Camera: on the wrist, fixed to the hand. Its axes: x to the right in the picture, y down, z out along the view.
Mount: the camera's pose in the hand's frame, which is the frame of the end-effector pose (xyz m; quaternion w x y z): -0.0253 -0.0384 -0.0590 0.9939 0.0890 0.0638 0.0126
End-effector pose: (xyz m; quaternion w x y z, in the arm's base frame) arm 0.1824 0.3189 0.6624 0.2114 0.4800 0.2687 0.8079
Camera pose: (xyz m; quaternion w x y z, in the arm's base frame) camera 0.1445 0.3195 0.5979 0.1401 0.4477 0.3464 0.8124
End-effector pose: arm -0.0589 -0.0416 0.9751 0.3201 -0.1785 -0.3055 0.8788
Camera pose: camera 0.0071 -0.0103 0.9589 0.3425 -0.2088 -0.2028 0.8933
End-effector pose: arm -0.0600 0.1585 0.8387 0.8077 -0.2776 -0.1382 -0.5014
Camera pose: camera -0.1089 0.1292 0.7903 0.8426 -0.1738 -0.1270 -0.4936
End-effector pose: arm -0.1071 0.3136 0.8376 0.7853 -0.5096 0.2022 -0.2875
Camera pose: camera -0.1716 0.2778 0.8499 0.8166 -0.4157 0.2319 -0.3264
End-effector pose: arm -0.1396 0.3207 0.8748 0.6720 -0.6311 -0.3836 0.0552
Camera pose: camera -0.1385 0.2515 0.9031 0.7478 -0.5758 -0.3255 0.0572
